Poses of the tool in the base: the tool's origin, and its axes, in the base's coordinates. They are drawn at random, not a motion.
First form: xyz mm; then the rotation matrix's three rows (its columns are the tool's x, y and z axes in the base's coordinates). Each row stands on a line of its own.
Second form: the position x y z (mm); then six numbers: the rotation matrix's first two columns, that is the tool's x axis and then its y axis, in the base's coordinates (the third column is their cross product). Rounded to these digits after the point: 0 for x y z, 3 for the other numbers. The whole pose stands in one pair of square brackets.
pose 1, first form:
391 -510 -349
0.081 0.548 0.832
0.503 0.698 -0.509
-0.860 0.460 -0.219
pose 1, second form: [391 -510 -349 0.081 0.503 -0.860 0.548 0.698 0.460]
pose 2, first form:
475 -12 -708
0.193 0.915 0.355
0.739 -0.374 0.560
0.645 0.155 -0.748
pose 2, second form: [475 -12 -708 0.193 0.739 0.645 0.915 -0.374 0.155]
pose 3, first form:
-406 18 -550
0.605 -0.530 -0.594
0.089 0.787 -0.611
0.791 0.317 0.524
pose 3, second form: [-406 18 -550 0.605 0.089 0.791 -0.530 0.787 0.317]
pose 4, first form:
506 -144 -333
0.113 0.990 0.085
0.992 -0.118 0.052
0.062 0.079 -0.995
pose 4, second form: [506 -144 -333 0.113 0.992 0.062 0.990 -0.118 0.079]
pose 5, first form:
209 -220 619
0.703 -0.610 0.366
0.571 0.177 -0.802
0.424 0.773 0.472
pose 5, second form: [209 -220 619 0.703 0.571 0.424 -0.610 0.177 0.773]
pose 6, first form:
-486 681 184
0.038 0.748 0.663
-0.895 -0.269 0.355
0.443 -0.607 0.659
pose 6, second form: [-486 681 184 0.038 -0.895 0.443 0.748 -0.269 -0.607]
